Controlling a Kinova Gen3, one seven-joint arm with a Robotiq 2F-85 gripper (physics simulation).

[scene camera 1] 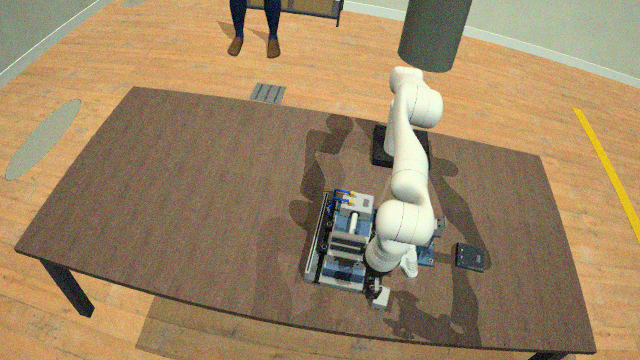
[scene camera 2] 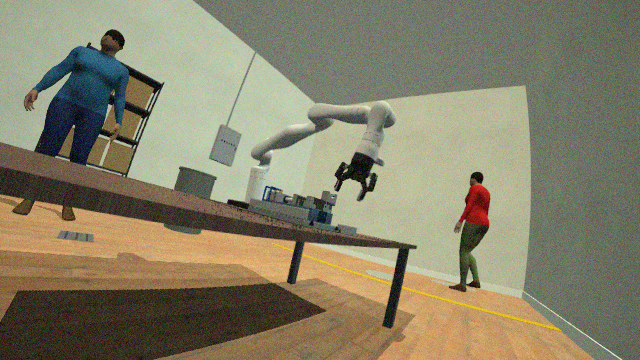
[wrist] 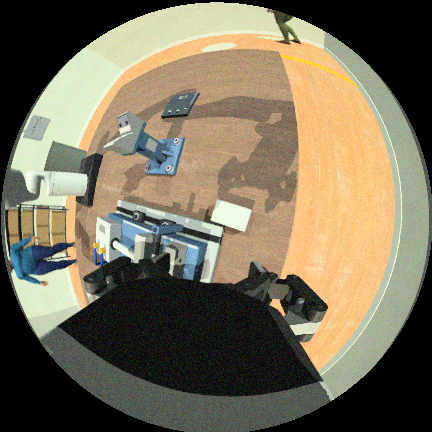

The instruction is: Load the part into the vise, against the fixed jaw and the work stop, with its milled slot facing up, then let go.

Labels:
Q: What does the gripper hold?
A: Nothing.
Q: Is the gripper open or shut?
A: Open.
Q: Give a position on a grey part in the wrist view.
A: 226, 213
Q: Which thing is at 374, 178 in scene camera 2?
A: The gripper.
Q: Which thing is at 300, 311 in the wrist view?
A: The gripper.

